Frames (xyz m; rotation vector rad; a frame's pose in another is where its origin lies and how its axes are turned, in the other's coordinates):
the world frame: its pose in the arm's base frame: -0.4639 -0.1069 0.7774 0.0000 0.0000 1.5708
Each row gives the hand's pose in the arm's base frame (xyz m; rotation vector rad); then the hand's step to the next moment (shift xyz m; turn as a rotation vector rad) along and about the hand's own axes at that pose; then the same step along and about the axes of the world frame.
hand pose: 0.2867 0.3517 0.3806 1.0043 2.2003 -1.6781
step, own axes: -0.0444 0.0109 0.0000 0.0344 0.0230 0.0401
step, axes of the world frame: -0.0161 -0.0400 0.0152 -0.0201 0.0212 -0.0497
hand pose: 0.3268 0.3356 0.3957 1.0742 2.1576 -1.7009
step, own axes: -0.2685 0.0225 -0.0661 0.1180 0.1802 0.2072
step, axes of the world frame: -0.0506 -0.2257 0.1532 -0.1241 0.0273 -0.2705
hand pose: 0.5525 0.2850 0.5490 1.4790 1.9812 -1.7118
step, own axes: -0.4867 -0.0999 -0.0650 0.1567 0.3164 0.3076
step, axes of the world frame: -0.2114 -0.2063 0.4048 -0.2009 -0.0042 -0.4230
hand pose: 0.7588 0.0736 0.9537 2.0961 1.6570 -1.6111
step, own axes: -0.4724 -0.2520 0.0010 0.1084 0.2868 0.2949
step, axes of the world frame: -0.2226 0.1374 0.4672 -0.2148 0.0039 -0.3672
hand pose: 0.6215 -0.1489 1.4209 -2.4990 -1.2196 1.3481
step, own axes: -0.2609 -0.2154 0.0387 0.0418 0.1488 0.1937
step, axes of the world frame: -0.0359 0.2411 0.2378 -0.1333 0.0360 -0.2058
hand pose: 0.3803 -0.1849 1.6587 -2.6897 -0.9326 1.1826
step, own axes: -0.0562 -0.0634 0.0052 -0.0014 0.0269 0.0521
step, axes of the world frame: 0.0198 0.0650 0.0509 -0.0321 0.0229 -0.0434
